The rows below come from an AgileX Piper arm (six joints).
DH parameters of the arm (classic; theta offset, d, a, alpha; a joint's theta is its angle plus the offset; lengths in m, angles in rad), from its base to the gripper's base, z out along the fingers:
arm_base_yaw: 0 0.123 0 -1.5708
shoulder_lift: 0.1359 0 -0.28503 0
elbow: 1.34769 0 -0.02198 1.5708
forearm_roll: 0 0.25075 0 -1.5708
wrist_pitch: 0 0 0 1.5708
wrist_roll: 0 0.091 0 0
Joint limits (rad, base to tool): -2.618..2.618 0..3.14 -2.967..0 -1.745..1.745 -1.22..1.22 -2.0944..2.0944
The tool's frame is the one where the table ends.
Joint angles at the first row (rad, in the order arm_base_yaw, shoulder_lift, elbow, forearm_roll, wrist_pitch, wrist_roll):
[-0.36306, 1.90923, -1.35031, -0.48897, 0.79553, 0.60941]
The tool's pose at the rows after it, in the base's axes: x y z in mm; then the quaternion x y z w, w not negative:
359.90 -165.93 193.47 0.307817 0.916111 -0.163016 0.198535
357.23 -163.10 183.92 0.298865 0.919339 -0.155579 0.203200
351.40 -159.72 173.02 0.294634 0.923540 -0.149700 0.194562
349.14 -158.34 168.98 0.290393 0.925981 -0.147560 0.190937
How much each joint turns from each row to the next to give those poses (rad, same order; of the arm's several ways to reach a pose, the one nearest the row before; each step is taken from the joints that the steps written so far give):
[-0.00002, -0.00001, 0.04212, -0.00165, -0.10555, -0.00003]
[0.00001, 0.00001, 0.04166, -0.00229, -0.05342, 0.00001]
[0.00001, -0.00001, 0.04483, 0.00213, -0.02823, 0.00003]
[-0.00001, 0.00002, 0.01678, 0.00228, -0.01095, -0.00693]

